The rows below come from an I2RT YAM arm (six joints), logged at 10 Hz.
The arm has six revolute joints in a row. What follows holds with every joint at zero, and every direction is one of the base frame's. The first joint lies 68 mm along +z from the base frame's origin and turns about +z. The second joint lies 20 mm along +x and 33.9 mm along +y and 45.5 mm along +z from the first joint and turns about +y. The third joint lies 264 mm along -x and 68.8 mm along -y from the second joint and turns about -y. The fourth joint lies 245 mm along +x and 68.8 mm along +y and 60 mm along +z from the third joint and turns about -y. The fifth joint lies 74 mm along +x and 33.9 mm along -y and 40.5 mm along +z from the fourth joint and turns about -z. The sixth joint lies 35.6 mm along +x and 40.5 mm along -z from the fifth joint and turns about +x. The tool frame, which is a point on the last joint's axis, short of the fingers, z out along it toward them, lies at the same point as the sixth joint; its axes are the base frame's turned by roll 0, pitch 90 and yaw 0 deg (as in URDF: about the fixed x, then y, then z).
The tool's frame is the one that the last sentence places.
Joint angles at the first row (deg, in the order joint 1, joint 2, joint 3, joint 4, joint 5, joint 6):
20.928 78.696 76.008 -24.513 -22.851 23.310
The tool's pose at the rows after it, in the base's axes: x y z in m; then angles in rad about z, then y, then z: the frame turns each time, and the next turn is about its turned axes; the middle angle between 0 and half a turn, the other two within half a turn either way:
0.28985 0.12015 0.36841 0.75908 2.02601 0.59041
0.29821 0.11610 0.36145 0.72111 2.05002 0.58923
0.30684 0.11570 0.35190 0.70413 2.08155 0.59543
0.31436 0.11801 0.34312 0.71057 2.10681 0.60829
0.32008 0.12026 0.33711 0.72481 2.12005 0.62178
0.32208 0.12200 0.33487 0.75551 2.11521 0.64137
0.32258 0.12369 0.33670 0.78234 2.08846 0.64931
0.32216 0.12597 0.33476 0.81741 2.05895 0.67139
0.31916 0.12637 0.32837 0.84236 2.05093 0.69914
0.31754 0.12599 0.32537 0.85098 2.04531 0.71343
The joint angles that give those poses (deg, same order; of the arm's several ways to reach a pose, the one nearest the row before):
20.206 79.264 76.008 -24.797 -20.797 23.113
19.136 80.620 76.009 -24.687 -19.572 23.114
18.654 82.455 76.052 -24.689 -18.809 23.113
18.611 84.334 76.268 -24.600 -18.874 23.135
18.610 85.800 76.555 -24.361 -19.399 23.179
18.632 86.367 76.554 -23.858 -20.907 23.375
18.721 86.367 76.465 -22.479 -22.479 23.573
18.917 86.192 75.307 -20.119 -24.425 24.513
19.026 85.581 73.188 -18.437 -25.671 25.562
19.005 85.188 72.051 -17.474 -26.195 26.240

